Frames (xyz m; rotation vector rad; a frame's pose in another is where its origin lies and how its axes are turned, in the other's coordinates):
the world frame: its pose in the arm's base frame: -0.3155 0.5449 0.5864 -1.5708 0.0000 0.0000
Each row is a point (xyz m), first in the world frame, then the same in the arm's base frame.
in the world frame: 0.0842 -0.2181 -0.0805
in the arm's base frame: -0.2313 0.4644 0.8045
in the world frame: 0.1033 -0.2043 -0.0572
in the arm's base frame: -0.2122 0.4877 0.7907
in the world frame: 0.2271 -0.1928 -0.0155
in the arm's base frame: -0.0884 0.5294 0.7792
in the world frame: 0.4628 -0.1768 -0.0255
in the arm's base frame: 0.1473 0.5194 0.7632
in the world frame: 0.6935 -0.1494 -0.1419
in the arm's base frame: 0.3780 0.4030 0.7358
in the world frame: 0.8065 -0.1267 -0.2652
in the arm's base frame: 0.4910 0.2797 0.7131
